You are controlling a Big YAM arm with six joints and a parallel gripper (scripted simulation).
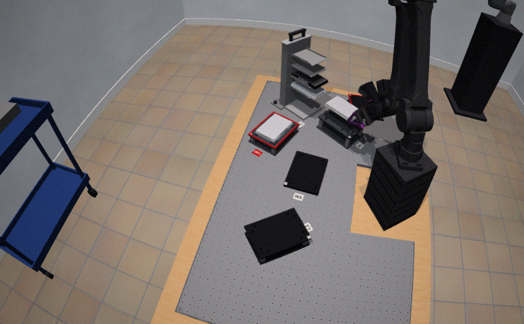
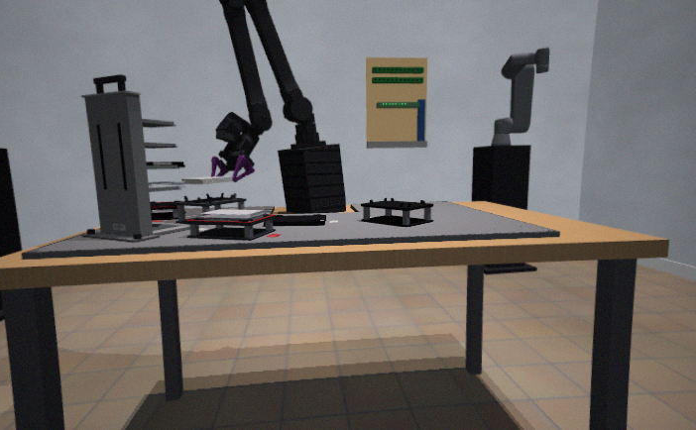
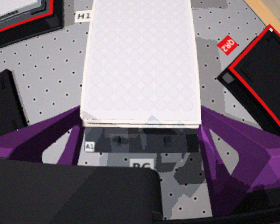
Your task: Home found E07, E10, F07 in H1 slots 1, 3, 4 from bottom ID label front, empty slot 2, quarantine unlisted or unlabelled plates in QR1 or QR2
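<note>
My hand is 7 cm above the regrip nest, 4 cm short of it and 3 cm to the left of it. From my hand the other things lie so: RG label 12 cm below, 4 cm behind, 3 cm to the left; then QR2 label 20 cm to the right, 12 cm below, 2 cm ahead; then H1 deck label 21 cm ahead, 12 cm below, 4 cm to the right.
</note>
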